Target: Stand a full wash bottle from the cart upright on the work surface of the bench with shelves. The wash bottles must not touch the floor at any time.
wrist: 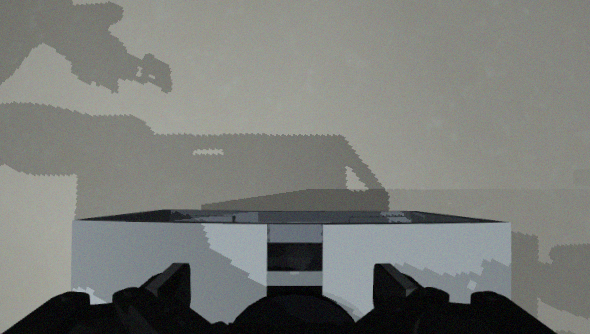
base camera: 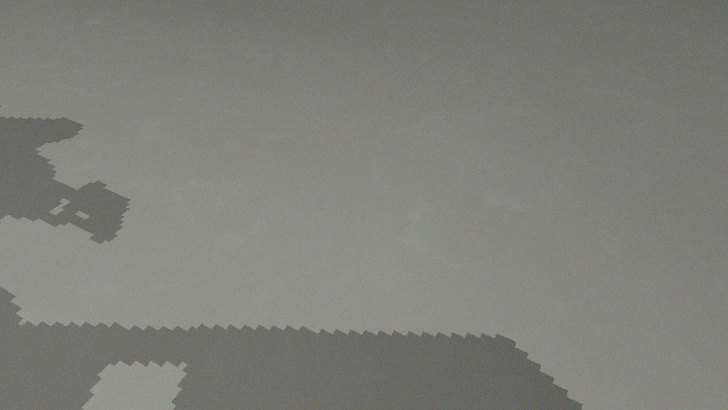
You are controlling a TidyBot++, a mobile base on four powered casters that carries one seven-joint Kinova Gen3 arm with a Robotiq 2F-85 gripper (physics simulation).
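Places are measured from the arm's base along level axes (x back, y right, z up), in centimetres.
Where they show: gripper, fingertip midpoint: (wrist: 282, 284).
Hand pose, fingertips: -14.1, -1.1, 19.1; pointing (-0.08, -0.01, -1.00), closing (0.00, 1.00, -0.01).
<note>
After its pixels a point has its place, as x, y, z.
My gripper (wrist: 282, 284) {-14.1, -1.1, 19.1} is open, its two dark fingers standing wide apart at the bottom of the wrist view with nothing between them. It shows in front of the pale box-shaped body of my own base (wrist: 415, 245) {-12.7, 13.3, -1.4}. The wash bottles, the cart and the bench with shelves do not show in either view.
The grey floor (base camera: 407, 178) {-53.3, 3.8, -39.7} (wrist: 450, 75) {-47.0, 38.4, -39.7} fills most of both views. Dark jagged shadows (base camera: 331, 366) {-28.5, -3.4, -39.6} (wrist: 250, 160) {-25.8, -9.0, -39.7} lie across it, one long and broad, another arm-shaped at the left. More shadow lies at the lower right of the wrist view.
</note>
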